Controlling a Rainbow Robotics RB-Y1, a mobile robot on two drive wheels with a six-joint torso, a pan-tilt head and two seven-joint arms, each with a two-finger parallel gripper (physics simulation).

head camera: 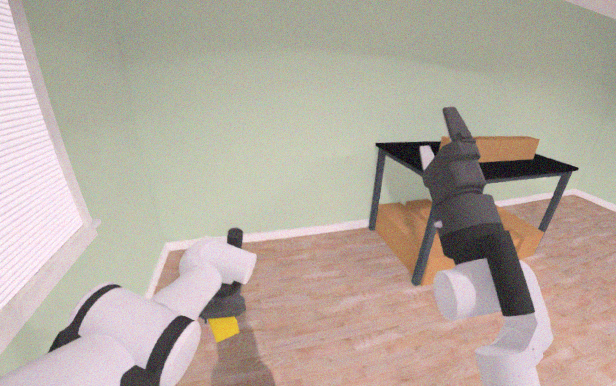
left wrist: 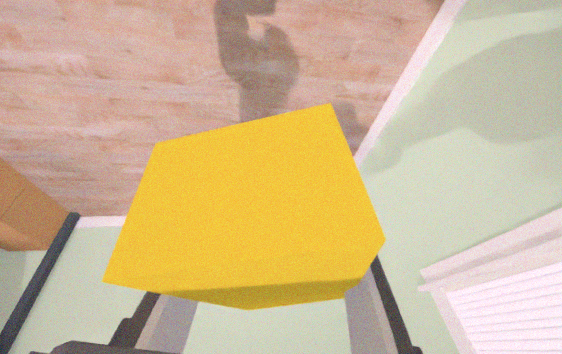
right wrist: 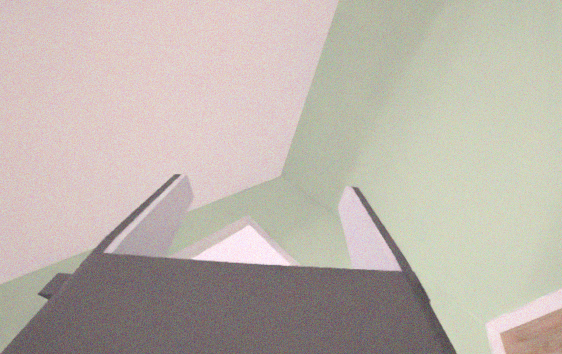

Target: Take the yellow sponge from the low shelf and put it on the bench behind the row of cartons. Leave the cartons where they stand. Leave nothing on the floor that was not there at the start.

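Places are measured from the robot's base along level axes (x ahead, y left, z up), in metres.
Pixels of known places: left gripper, between the fingertips: (head camera: 220, 319); right gripper, between the fingertips: (head camera: 435, 129) (right wrist: 267, 191).
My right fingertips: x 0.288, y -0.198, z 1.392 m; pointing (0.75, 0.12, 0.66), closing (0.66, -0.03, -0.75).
Note:
Behind a point stands the place of what it marks.
The yellow sponge (head camera: 224, 329) @(y 0.226, x 0.250, z 0.897 m) (left wrist: 245, 200) @(y 0.225, x 0.250, z 0.892 m) is held in the air above the floor by my left gripper (head camera: 223, 318) @(y 0.257, x 0.299, z 0.870 m) (left wrist: 272, 287), which is shut on it. The sponge hides the left fingertips in the left wrist view. My right gripper (head camera: 437, 129) @(y -0.198, x 0.288, z 1.392 m) (right wrist: 267, 191) @(y -0.198, x 0.288, z 1.392 m) is open and empty. In the head view it is raised, overlapping the bench and cartons. The bench (head camera: 550, 167) @(y -1.925, x 1.618, z 0.915 m) has a black top and dark legs, at the right. The brown row of cartons (head camera: 507, 149) @(y -1.560, x 1.727, z 1.014 m) stands on it, partly hidden by the right gripper. The low shelf cannot be made out for certain.
A brown wooden piece (head camera: 400, 235) @(y -0.761, x 1.673, z 0.219 m) (left wrist: 30, 210) @(y -0.719, x 1.826, z 0.140 m) stands under the bench, between its legs. Wood floor (head camera: 320, 310) @(y -0.058, x 1.051, z 0.000 m) lies between the left gripper and the bench. A green wall (head camera: 275, 125) @(y 0.329, x 1.916, z 1.096 m) runs behind. A window with blinds (head camera: 40, 175) @(y 1.095, x 0.624, z 1.159 m) (left wrist: 515, 310) @(y 1.076, x 0.555, z 0.934 m) is at the left of the head view.

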